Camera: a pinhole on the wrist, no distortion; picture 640 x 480 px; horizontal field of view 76.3 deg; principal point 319.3 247.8 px. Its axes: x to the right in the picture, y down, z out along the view. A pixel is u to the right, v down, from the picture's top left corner.
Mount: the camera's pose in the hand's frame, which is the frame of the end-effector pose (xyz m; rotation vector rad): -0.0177 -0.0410 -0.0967 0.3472 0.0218 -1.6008
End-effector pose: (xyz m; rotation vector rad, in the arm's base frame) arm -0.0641 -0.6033 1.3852 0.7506 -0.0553 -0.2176
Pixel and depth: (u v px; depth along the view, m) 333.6 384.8 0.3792
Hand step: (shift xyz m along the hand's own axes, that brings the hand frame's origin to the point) 0.0280 -0.1479 0.2863
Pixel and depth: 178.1 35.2 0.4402
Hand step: -0.3309 0.0235 0.3127
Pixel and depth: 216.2 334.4 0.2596
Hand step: -0.0164 -0.0393 0.1767
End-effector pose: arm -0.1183 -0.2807 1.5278 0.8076 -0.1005 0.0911
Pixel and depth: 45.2 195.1 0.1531
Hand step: -0.0669 0.0260 0.0693
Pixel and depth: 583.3 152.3 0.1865
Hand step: -0.1015 -0.1976 0.0439
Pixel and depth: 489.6 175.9 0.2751
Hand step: -0.1246 -0.2115 0.1286
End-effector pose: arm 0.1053 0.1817 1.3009 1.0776 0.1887 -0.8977
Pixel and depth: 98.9 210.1 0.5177
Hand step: -0.1667 0.1178 0.4522
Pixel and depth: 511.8 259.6 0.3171
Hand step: -0.0775 -0.2587 0.1718
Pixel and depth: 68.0 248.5 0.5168
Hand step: -0.1180 0.1523 0.4701
